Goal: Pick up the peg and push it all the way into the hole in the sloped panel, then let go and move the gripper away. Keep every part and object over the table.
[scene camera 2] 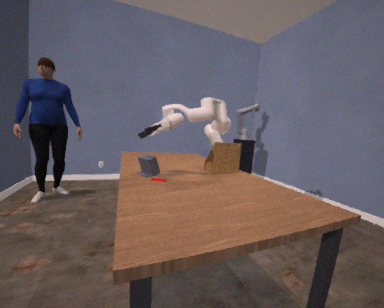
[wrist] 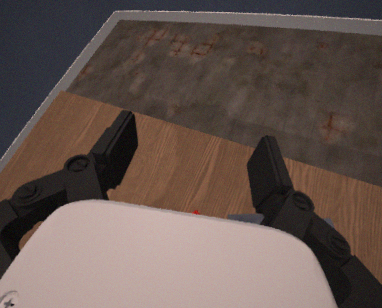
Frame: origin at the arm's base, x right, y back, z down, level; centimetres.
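Seen in the pictures: gripper, between the fingertips: (scene camera 2: 142, 134) (wrist: 196, 139); arm's base, origin of its link: (scene camera 2: 221, 153).
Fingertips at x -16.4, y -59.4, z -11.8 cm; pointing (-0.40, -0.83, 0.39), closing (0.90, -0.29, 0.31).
Observation:
Pixels of each thing's top centre, then the offset from my fingertips to it. "*": a spot on its surface instead. Level surfaces: height alone.
- red peg, centre of its top: (scene camera 2: 158, 178) dy +9.2, dx -4.4, dz +24.1 cm
- grey sloped panel block, centre of its top: (scene camera 2: 148, 155) dy +4.8, dx +10.9, dz +13.3 cm
- grey block, a spot on its surface: (wrist: 246, 218) * dy +2.5, dx +6.2, dz +24.7 cm
- wooden table, height of its surface: dz +25.3 cm
The red peg (scene camera 2: 158, 179) lies flat on the table in the scene view, just in front of the grey sloped panel block (scene camera 2: 148, 165). A small red bit of the peg (wrist: 196, 212) shows at the edge of the white gripper housing in the wrist view. Part of the grey block (wrist: 246, 218) shows beside the right finger there. The hole does not show clearly in either view. My gripper (scene camera 2: 141, 135) (wrist: 196, 139) is open and empty, in the air above the block and peg, tilted rather than pointing straight down.
A brown box-like block (scene camera 2: 223, 158) stands on the wooden table (scene camera 2: 200, 210) near its right edge, in front of the arm's base. A person (scene camera 2: 48, 110) stands on the floor beyond the table's left side. The table edge crosses the wrist view, with floor beyond.

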